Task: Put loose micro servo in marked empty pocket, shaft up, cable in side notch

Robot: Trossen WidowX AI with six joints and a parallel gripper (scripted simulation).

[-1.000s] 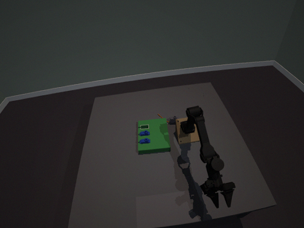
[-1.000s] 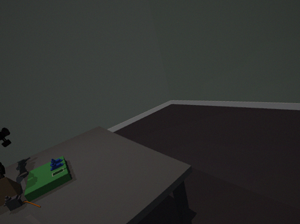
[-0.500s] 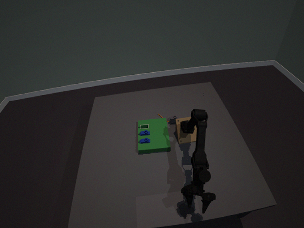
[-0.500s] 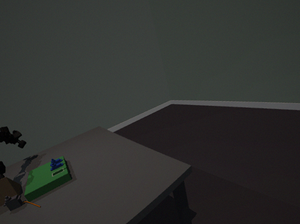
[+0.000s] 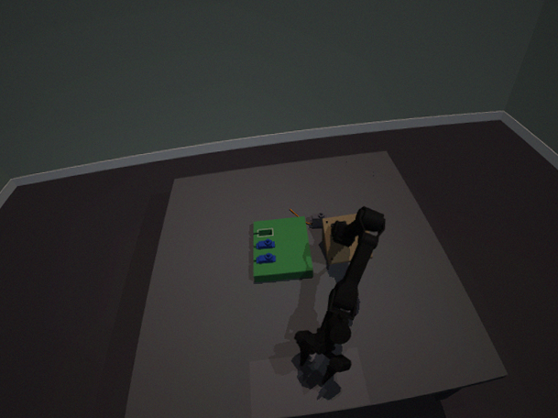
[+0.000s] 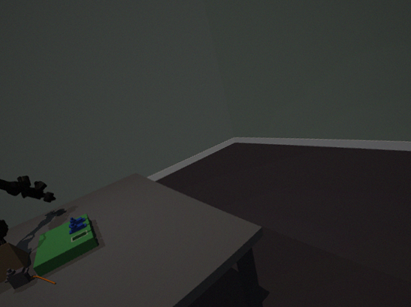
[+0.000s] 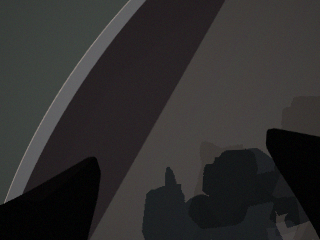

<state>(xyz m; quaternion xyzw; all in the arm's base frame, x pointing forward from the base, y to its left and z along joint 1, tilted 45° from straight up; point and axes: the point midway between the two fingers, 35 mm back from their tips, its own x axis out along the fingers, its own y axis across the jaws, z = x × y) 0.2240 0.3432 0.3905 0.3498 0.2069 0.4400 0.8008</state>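
Right now my gripper tip is 56 cm to the left of the green deck, 8 cm above it and 3 cm past it.
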